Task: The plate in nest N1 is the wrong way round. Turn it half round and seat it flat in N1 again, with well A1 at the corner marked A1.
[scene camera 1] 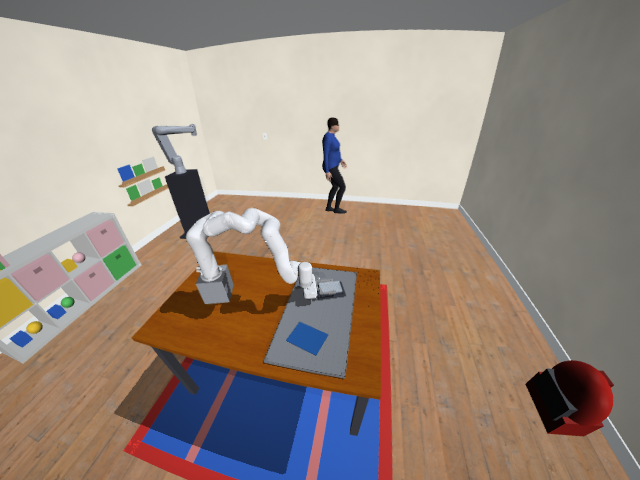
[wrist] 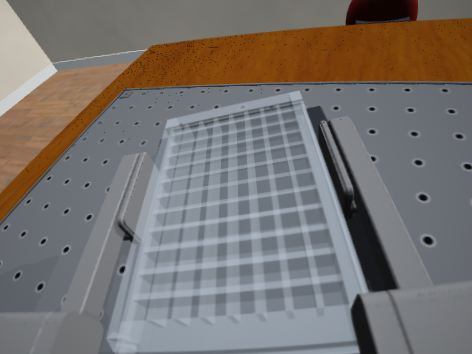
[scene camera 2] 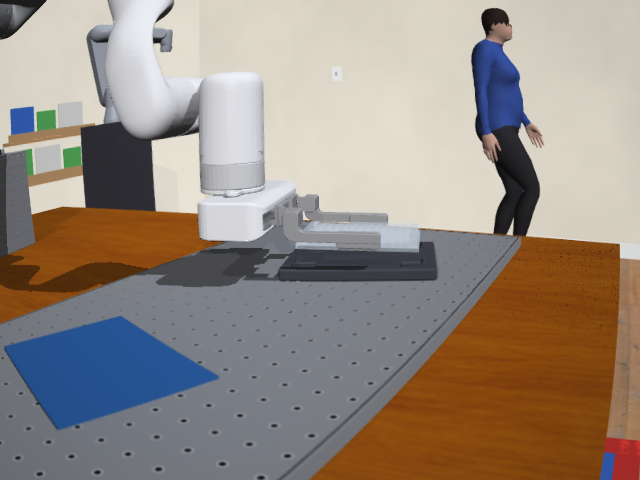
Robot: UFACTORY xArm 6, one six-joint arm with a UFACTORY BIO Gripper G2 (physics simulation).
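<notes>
The clear plate with a grid of wells (scene camera 1: 330,286) (scene camera 2: 403,238) (wrist: 240,200) is held roughly level, a little above the dark nest (scene camera 1: 338,296) (scene camera 2: 356,274) (wrist: 364,245). My gripper (scene camera 2: 381,229) (wrist: 240,137) is shut on the plate, with one finger along each long side. In scene camera 2, a narrow gap shows between the plate's underside and the nest's front wall. In the wrist view the plate covers most of the nest, and a dark strip of it shows at the right. No A1 mark can be read on the plate or nest.
The nest sits on a grey perforated board (scene camera 1: 330,320) (scene camera 2: 310,320) (wrist: 400,115) on the wooden table (scene camera 1: 242,330). A flat blue square (scene camera 1: 307,338) (scene camera 2: 108,369) lies on the board's near part. A person (scene camera 1: 333,160) (scene camera 2: 498,93) stands behind the table.
</notes>
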